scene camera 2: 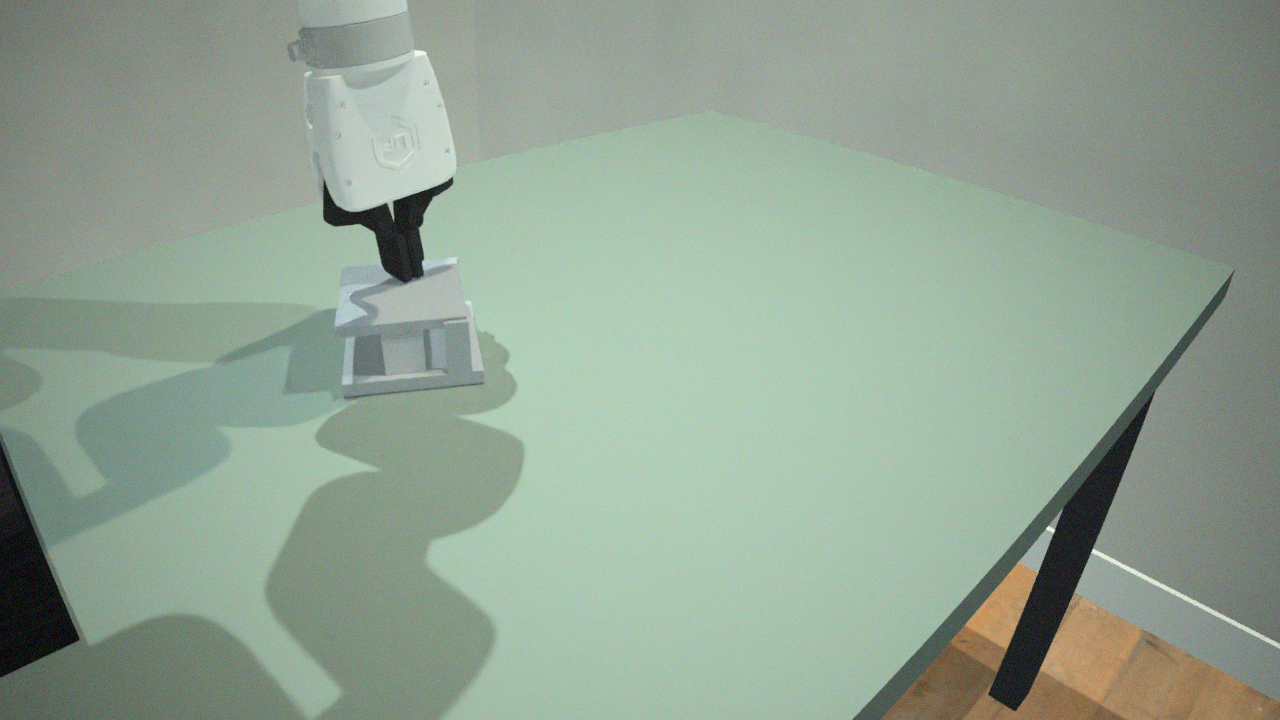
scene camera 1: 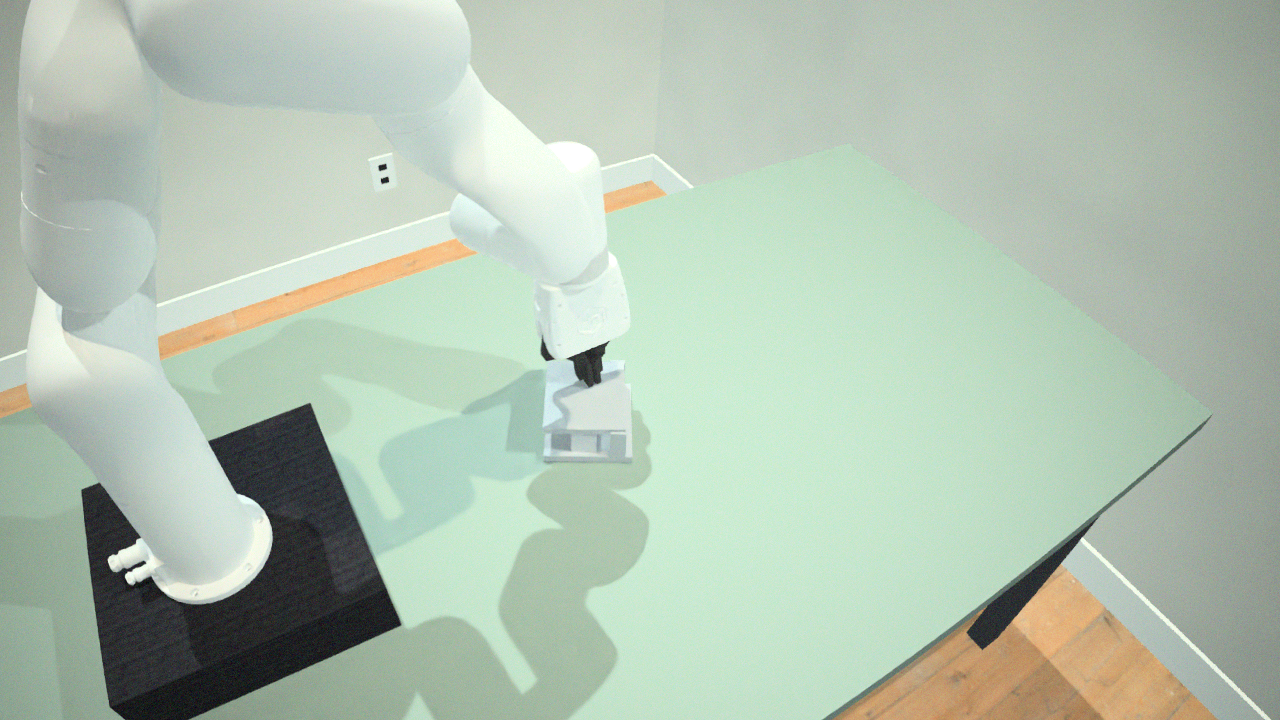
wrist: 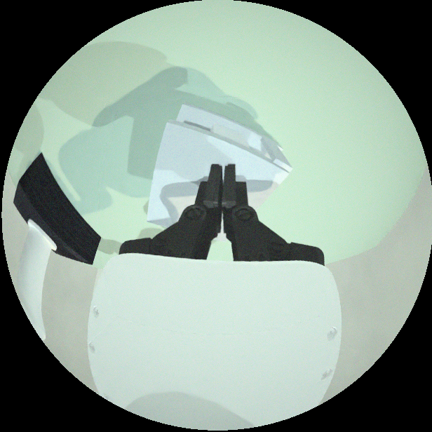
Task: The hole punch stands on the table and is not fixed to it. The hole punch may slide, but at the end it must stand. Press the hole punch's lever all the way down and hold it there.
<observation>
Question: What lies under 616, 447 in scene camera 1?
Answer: A pale grey hole punch.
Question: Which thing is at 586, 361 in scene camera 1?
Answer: The gripper.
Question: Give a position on a pale grey hole punch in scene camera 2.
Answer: At 385, 363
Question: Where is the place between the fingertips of the gripper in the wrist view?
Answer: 224, 180
</observation>
